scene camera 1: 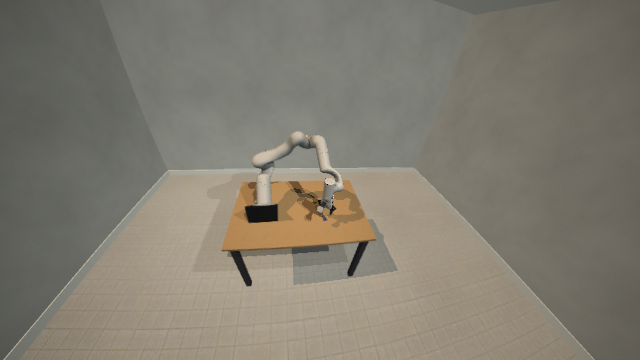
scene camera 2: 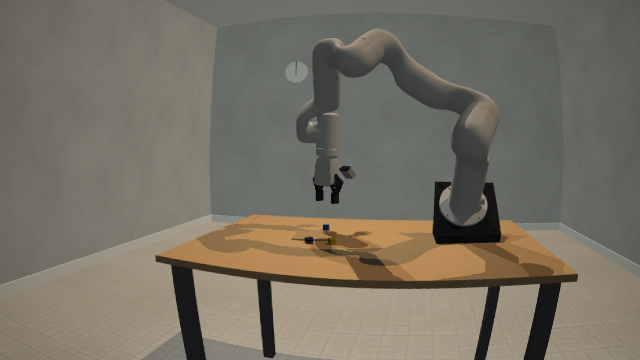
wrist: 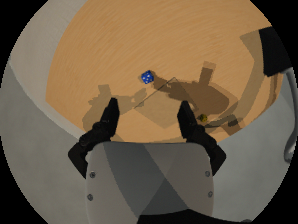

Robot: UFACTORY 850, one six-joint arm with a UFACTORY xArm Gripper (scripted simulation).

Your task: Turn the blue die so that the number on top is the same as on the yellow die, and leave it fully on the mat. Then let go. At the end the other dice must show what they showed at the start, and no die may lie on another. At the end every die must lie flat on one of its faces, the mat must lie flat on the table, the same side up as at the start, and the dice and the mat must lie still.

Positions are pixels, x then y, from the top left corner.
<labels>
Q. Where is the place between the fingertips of my gripper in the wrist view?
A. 149,106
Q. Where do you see a tan mat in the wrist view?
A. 161,107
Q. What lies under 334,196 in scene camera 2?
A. My gripper.
</labels>
